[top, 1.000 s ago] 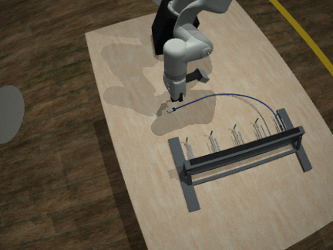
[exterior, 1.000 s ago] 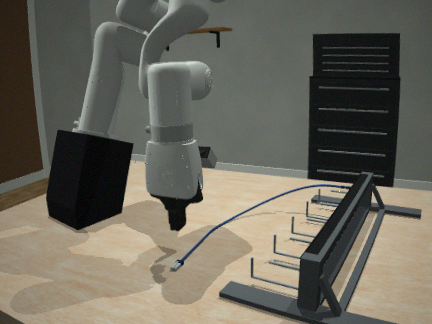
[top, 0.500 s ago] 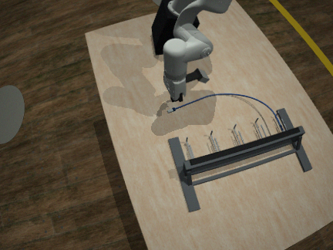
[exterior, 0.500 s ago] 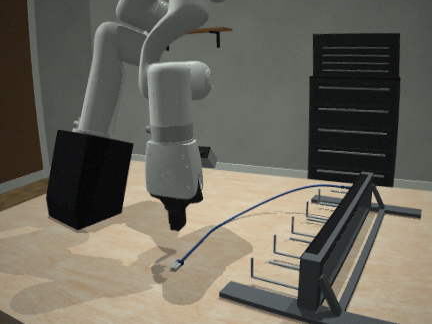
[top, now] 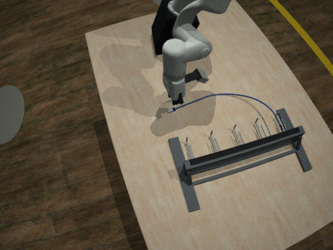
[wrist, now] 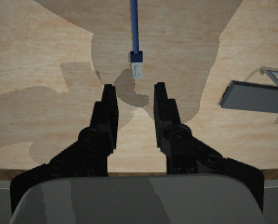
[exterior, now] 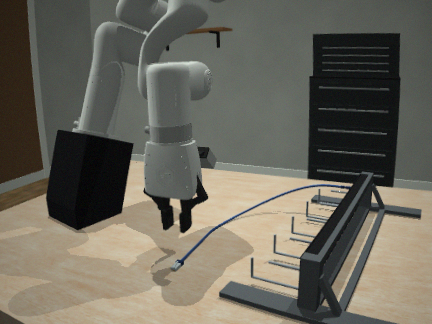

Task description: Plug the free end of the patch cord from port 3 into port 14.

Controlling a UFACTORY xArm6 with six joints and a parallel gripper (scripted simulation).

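The plug is 9 cm below my hand and 2 cm to the right of it.
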